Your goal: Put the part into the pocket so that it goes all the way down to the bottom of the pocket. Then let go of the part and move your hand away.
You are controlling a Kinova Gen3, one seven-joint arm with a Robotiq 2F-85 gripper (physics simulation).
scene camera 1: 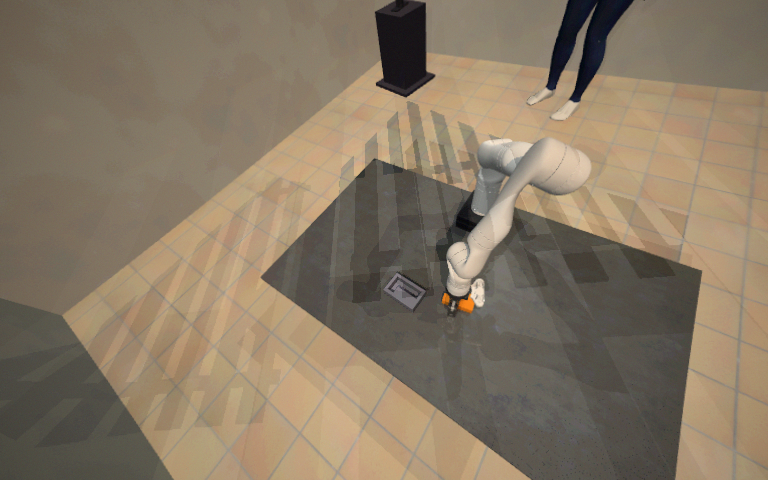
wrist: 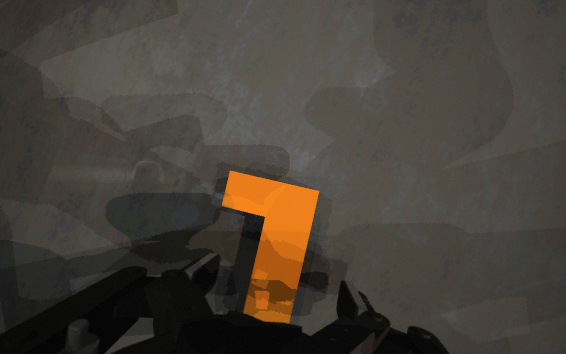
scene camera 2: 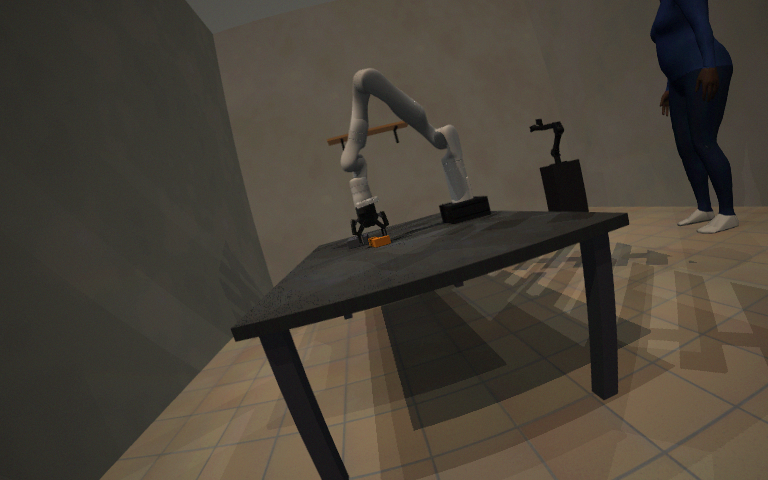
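Where they show: gripper, fingertip midpoint: [scene camera 1: 454, 302] [wrist: 277, 281]; arm's base, link origin: [scene camera 1: 482, 207] [scene camera 2: 462, 200].
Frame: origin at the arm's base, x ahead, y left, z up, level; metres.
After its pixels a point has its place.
The orange L-shaped part [scene camera 1: 466, 306] @[x 0.384, y 0.207, z -0.049 m] [scene camera 2: 380, 241] @[x 0.363, y 0.222, z -0.061 m] [wrist: 284, 240] @[x 0.383, y 0.192, z -0.049 m] lies flat on the dark table. In the wrist view its short arm is at the top, pointing left, and its long arm runs down between the fingers, its end cut off by the gripper body. My gripper [scene camera 1: 453, 309] @[x 0.395, y 0.163, z -0.061 m] [scene camera 2: 373, 236] @[x 0.395, y 0.163, z -0.061 m] [wrist: 277, 281] @[x 0.395, y 0.163, z -0.061 m] is open and low over the part, one finger on each side of the long arm; nothing is gripped. The grey block with the pocket [scene camera 1: 399, 301] @[x 0.534, y 0.013, z -0.052 m] lies left of the part in scene camera 1; it is hard to make out in scene camera 2 and does not show in the wrist view.
The arm's black base [scene camera 1: 467, 218] @[x 0.087, y -0.011, z -0.001 m] [scene camera 2: 464, 209] @[x 0.015, y 0.099, z -0.032 m] stands on the table [scene camera 1: 543, 362] @[x 0.362, y 0.487, z -0.079 m] [scene camera 2: 447, 249] @[x 0.154, y 0.586, z -0.079 m]. A small white object [scene camera 1: 479, 292] lies right beside the gripper in scene camera 1. A black pedestal [scene camera 1: 402, 48] [scene camera 2: 564, 186] and a person [scene camera 1: 589, 53] [scene camera 2: 702, 118] stand beyond the table.
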